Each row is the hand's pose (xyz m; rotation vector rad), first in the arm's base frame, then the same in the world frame.
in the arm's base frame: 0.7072 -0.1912 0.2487 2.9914 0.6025 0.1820
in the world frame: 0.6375 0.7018 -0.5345 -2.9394 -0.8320 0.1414
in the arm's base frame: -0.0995 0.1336 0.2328 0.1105 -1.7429 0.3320
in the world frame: -0.1846 0.8880 -0.3202 0.3551 -1.5126 0.3189
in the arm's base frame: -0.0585 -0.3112 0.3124 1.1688 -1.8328 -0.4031
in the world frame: -0.0637 0.4508 -0.3108 1.2690 -1.5143 -0.5409
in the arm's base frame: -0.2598 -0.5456 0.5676 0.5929 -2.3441 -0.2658
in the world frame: -0.1603 0.1637 -0.0484 0.7487 -2.0465 -0.3788
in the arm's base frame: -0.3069 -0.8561 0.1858 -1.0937 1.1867 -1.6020
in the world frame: -0.2577 -0.1138 -0.4458 -1.3018 1.2999 -1.2947
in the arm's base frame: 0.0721 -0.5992 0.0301 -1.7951 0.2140 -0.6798
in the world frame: 0.0309 0.2158 -0.6506 -1.7631 0.2687 -0.3309
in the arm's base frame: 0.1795 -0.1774 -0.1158 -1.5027 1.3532 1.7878
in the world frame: 0.0389 0.6612 -0.7614 -1.3978 1.2490 2.1670
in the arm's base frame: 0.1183 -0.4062 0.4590 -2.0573 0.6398 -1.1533
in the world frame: 0.1555 0.3734 -0.2229 -2.1270 0.6330 -0.7674
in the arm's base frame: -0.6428 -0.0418 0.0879 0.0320 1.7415 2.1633
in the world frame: -0.7171 0.6389 -0.3564 0.2055 1.8009 2.4576
